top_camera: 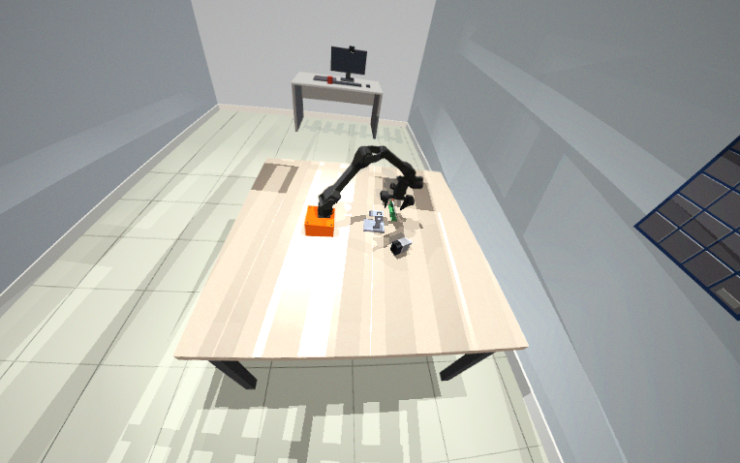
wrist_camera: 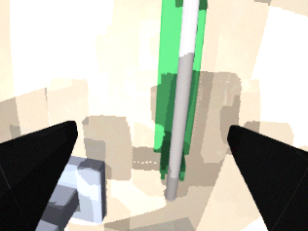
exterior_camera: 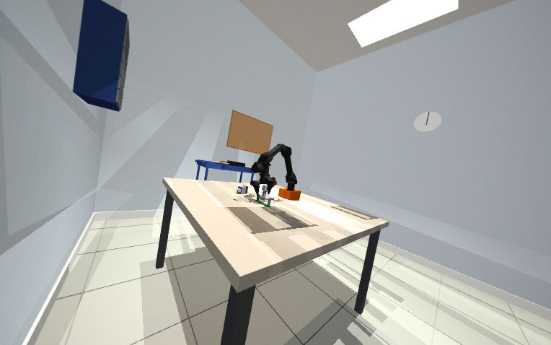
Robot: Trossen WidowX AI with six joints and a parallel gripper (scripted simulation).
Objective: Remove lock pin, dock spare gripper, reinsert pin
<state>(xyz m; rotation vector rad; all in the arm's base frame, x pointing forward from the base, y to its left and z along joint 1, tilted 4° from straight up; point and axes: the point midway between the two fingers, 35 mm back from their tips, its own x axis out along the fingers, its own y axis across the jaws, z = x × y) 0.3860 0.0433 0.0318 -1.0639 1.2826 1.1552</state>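
The green rest is 20 mm ahead of my gripper tip, 20 mm to the left of it and 30 mm below it. The rest, counted from my gripper tip: mount 110 mm behind, 80 mm to the right; spare gripper 10 mm behind, 250 mm to the right, 20 mm below.
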